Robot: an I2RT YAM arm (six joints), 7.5 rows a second.
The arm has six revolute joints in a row. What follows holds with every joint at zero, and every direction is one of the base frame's.
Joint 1 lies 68.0 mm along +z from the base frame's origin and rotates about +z.
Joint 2 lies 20.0 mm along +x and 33.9 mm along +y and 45.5 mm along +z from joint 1 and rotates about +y.
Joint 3 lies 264.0 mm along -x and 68.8 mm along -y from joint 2 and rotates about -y.
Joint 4 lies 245.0 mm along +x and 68.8 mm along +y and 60.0 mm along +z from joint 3 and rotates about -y.
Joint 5 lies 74.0 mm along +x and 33.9 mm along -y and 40.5 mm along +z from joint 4 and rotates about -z.
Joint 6 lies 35.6 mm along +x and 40.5 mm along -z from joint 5 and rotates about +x.
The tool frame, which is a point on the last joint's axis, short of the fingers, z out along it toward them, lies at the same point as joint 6; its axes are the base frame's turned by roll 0.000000, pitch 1.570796 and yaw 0.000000 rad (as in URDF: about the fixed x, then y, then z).
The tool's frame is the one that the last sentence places.
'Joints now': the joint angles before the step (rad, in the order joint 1, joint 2, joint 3, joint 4, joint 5, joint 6). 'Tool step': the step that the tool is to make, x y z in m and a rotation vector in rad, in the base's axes. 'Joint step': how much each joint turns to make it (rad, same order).
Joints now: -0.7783, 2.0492, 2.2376, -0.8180, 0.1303, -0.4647
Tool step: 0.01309, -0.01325, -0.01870, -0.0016, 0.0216, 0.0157
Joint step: -0.0008, 0.0671, 0.0281, 0.0277, -0.0036, -0.0231
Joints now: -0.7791, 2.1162, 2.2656, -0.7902, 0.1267, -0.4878
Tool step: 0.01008, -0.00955, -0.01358, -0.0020, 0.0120, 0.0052
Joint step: 0.0008, 0.0550, 0.0327, 0.0165, 0.0024, -0.0106
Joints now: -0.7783, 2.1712, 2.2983, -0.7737, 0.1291, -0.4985
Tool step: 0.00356, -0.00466, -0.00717, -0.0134, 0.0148, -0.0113
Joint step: -0.0002, 0.0198, 0.0019, 0.0181, 0.0209, -0.0093
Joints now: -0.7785, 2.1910, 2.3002, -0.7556, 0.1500, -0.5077
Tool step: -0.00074, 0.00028, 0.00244, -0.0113, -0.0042, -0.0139
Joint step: 0.0004, -0.0049, -0.0017, 0.0071, 0.0145, 0.0045
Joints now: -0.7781, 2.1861, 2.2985, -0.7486, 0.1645, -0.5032
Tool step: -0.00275, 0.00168, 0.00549, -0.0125, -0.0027, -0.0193
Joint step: -0.0001, -0.0122, -0.0007, -0.0018, 0.0196, 0.0058
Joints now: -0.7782, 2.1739, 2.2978, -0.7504, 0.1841, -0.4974
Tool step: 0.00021, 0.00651, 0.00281, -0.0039, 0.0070, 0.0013
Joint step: 0.0106, -0.0193, -0.0189, -0.0026, 0.0121, -0.0007
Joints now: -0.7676, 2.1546, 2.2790, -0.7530, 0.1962, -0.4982
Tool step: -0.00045, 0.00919, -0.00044, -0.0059, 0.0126, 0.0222
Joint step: 0.0131, -0.0393, -0.0639, 0.0227, 0.0003, -0.0162
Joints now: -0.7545, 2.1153, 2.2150, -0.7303, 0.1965, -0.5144
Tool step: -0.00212, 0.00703, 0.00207, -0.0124, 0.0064, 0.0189
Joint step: 0.0076, -0.0350, -0.0484, 0.0207, -0.0013, -0.0178
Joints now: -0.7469, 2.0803, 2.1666, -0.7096, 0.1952, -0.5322
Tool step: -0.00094, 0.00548, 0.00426, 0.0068, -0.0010, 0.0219
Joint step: 0.0060, -0.0147, -0.0033, -0.0144, -0.0162, -0.0048
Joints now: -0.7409, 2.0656, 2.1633, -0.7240, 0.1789, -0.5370
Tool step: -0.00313, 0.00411, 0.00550, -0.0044, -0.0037, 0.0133
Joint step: 0.0013, -0.0202, -0.0100, -0.0032, -0.0093, -0.0077
